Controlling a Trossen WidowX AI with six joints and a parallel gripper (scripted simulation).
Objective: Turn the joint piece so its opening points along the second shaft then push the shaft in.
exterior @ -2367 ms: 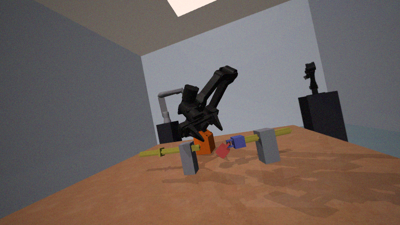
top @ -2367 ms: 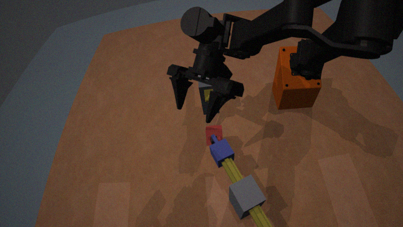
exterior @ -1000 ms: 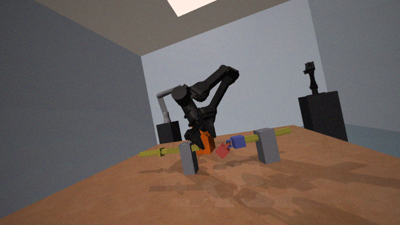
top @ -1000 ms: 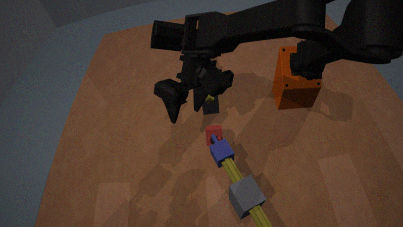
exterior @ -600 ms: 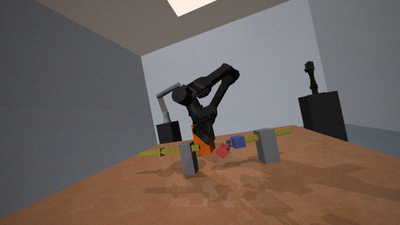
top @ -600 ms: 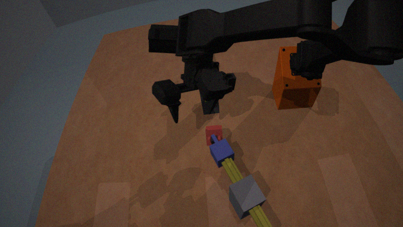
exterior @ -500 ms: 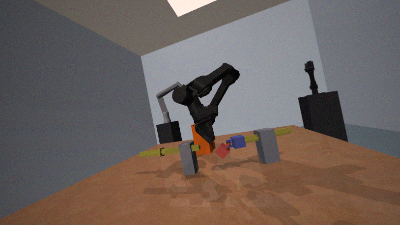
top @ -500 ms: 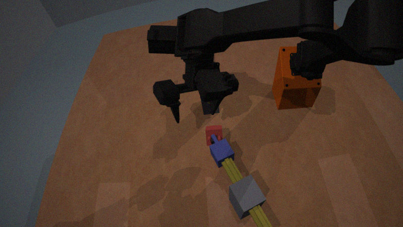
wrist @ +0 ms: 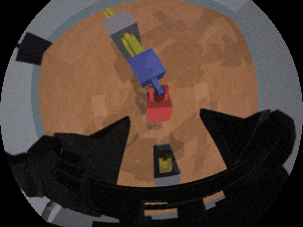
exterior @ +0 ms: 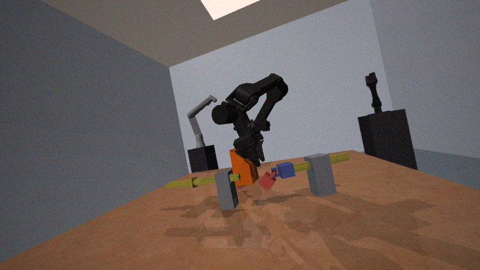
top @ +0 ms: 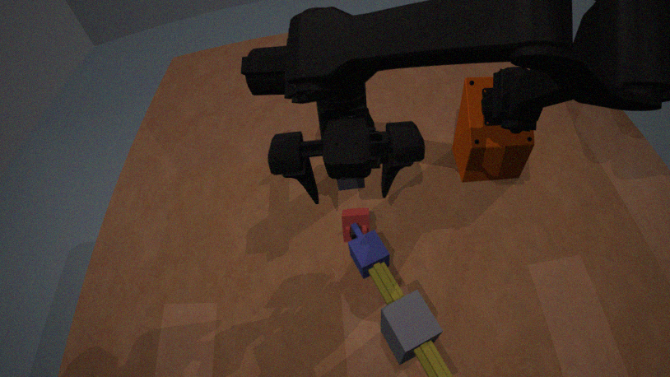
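My gripper tip is 10 mm to the right of the red joint piece and 60 mm above it.
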